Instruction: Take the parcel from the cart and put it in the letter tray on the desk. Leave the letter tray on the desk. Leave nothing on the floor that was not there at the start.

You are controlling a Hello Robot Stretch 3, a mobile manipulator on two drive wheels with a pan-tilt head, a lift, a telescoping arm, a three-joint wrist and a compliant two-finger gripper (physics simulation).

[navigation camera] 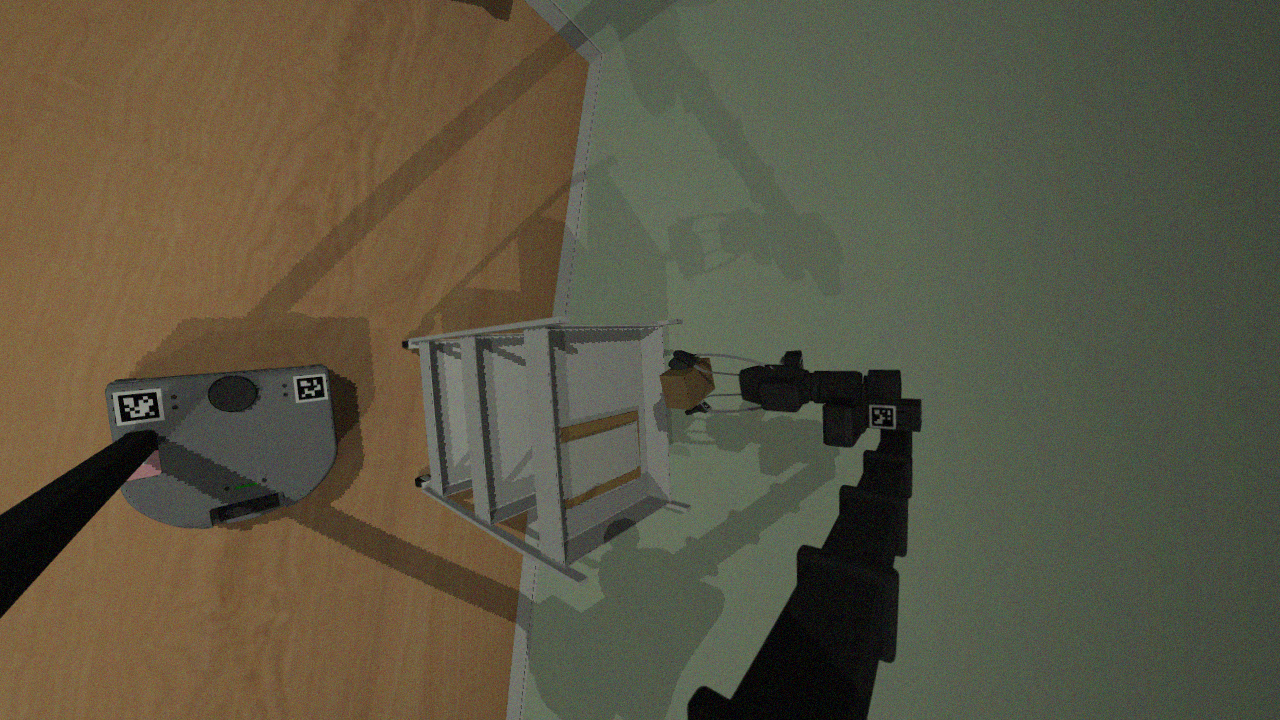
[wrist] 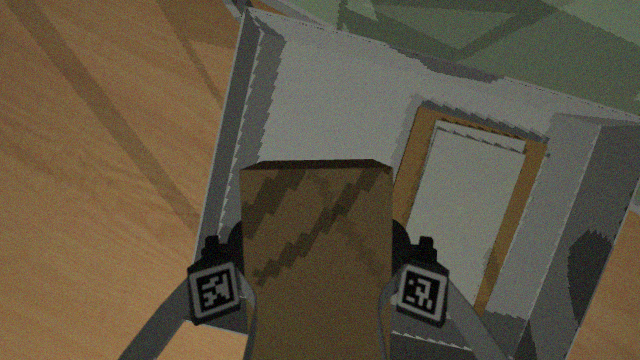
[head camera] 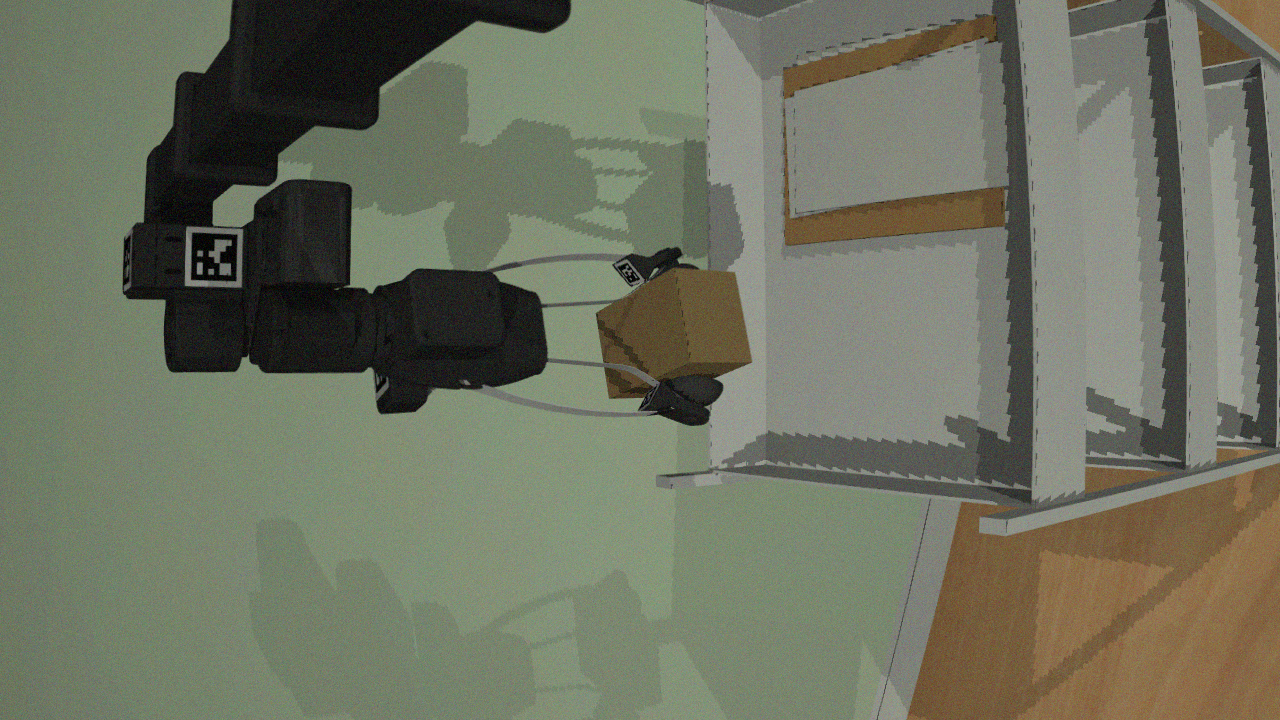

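Pixels of known places: gripper, fingertip midpoint: (navigation camera: pixel 674 382) (wrist: pixel 319 242) (head camera: pixel 706 335); robot's base at its link origin: (navigation camera: pixel 233 391).
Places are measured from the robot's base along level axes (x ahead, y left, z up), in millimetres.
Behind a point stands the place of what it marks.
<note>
The parcel, a brown box (head camera: pixel 716 313) {x -33, y -514, z 891 mm} (navigation camera: pixel 684 386) {x -20, y -511, z 915 mm} (wrist: pixel 320 225) {x -16, y -579, z 918 mm}, is between the two fingers of my gripper (head camera: pixel 677 329) {x -21, y -554, z 865 mm} (navigation camera: pixel 691 383) {x -21, y -554, z 865 mm} (wrist: pixel 319 242) {x -21, y -554, z 865 mm}. The gripper is shut on it, with one fingertip pressed to each side. The parcel is held up above the top level of the grey cart (head camera: pixel 1056 268) {x -63, y -382, z 702 mm} (navigation camera: pixel 546 429) {x -85, y -381, z 711 mm} (wrist: pixel 325 100) {x -3, y -654, z 663 mm}, apart from its floor, as the wrist view shows. The desk and the letter tray on it do not show in these views.
A flat brown tray or frame with a pale sheet inside (head camera: pixel 895 220) {x -116, y -545, z 673 mm} (navigation camera: pixel 599 425) {x -117, y -543, z 673 mm} (wrist: pixel 416 150) {x -120, y -622, z 673 mm} lies on the cart's top level. The cart stands between my base (navigation camera: pixel 196 447) {x -93, y 64, z 160 mm} and the green wall (head camera: pixel 179 537) {x 149, y -955, z 1143 mm} (navigation camera: pixel 1074 268) {x 142, y -953, z 1457 mm}. My black arm (head camera: pixel 313 62) {x -84, y -312, z 1212 mm} (navigation camera: pixel 832 617) {x -82, y -192, z 1205 mm} reaches past one side of it.
</note>
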